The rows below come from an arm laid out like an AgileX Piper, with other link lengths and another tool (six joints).
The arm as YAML. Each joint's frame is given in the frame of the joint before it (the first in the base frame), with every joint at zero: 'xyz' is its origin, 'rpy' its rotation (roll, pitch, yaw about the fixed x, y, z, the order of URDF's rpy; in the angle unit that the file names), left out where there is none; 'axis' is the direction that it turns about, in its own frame. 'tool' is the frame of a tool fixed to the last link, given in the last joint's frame.
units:
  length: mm
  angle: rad
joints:
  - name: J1
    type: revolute
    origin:
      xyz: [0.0, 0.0, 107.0]
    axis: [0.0, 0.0, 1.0]
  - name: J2
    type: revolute
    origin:
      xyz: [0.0, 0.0, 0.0]
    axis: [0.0, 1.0, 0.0]
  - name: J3
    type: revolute
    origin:
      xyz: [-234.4, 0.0, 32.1]
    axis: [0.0, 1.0, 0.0]
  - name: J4
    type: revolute
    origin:
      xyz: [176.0, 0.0, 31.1]
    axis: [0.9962, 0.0, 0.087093]
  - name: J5
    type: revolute
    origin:
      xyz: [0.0, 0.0, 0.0]
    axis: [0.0, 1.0, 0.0]
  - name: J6
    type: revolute
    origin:
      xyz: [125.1, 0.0, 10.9]
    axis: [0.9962, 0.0, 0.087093]
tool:
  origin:
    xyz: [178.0, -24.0, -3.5]
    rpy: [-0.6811, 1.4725, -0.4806]
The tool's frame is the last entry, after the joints.
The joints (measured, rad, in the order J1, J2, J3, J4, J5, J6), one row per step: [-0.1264 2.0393 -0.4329 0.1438 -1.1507 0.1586]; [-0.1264 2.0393 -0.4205 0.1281 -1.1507 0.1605]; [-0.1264 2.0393 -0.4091 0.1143 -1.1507 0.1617]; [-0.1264 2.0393 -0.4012 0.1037 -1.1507 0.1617]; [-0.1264 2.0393 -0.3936 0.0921 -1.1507 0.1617]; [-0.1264 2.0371 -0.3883 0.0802 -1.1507 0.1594]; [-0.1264 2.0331 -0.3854 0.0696 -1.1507 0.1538]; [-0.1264 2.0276 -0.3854 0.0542 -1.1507 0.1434]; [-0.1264 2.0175 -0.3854 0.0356 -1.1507 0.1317]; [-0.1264 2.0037 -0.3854 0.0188 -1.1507 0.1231]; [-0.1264 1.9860 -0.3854 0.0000 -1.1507 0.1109]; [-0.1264 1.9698 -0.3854 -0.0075 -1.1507 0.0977]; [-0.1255 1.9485 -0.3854 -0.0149 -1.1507 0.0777]
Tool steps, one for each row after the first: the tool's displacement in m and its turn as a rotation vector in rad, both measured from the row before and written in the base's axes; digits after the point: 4 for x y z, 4 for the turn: [-0.0024 0.0045 -0.0036 0.0026 0.0119 0.0150]; [-0.0024 0.0040 -0.0033 0.0021 0.0111 0.0133]; [-0.0016 0.0030 -0.0023 0.0007 0.0079 0.0106]; [-0.0015 0.0033 -0.0022 0.0008 0.0076 0.0116]; [-0.0005 0.0032 -0.0005 -0.0018 0.0035 0.0128]; [0.0004 0.0027 0.0010 -0.0053 -0.0001 0.0128]; [0.0018 0.0037 0.0025 -0.0103 -0.0036 0.0195]; [0.0025 0.0044 0.0045 -0.0123 -0.0081 0.0231]; [0.0026 0.0040 0.0060 -0.0102 -0.0124 0.0200]; [0.0030 0.0044 0.0078 -0.0144 -0.0159 0.0232]; [0.0021 0.0015 0.0072 -0.0148 -0.0145 0.0121]; [0.0025 0.0017 0.0095 -0.0221 -0.0189 0.0149]
